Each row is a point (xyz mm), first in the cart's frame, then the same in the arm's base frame.
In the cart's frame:
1: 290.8 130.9 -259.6
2: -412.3 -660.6 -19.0
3: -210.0 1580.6 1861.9
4: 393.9 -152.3 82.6
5: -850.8 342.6 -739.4
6: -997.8 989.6 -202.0
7: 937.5 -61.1 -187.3
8: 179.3 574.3 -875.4
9: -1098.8 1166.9 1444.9
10: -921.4 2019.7 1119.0
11: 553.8 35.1 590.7
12: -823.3 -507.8 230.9
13: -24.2 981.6 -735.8
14: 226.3 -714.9 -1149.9
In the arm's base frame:
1: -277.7 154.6 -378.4
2: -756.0 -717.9 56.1
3: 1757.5 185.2 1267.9
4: -85.9 -253.3 -447.7
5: -1087.9 456.9 532.9
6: -461.7 697.1 1061.4
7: -4.4 28.9 -986.5
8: -616.9 841.4 -341.0
9: 845.0 -41.7 1768.9
10: 1039.9 867.5 1788.0
11: 462.7 -348.0 -352.9
12: -687.0 -769.6 553.4
13: -428.3 1085.6 21.8
14: -1360.7 -88.9 -907.4

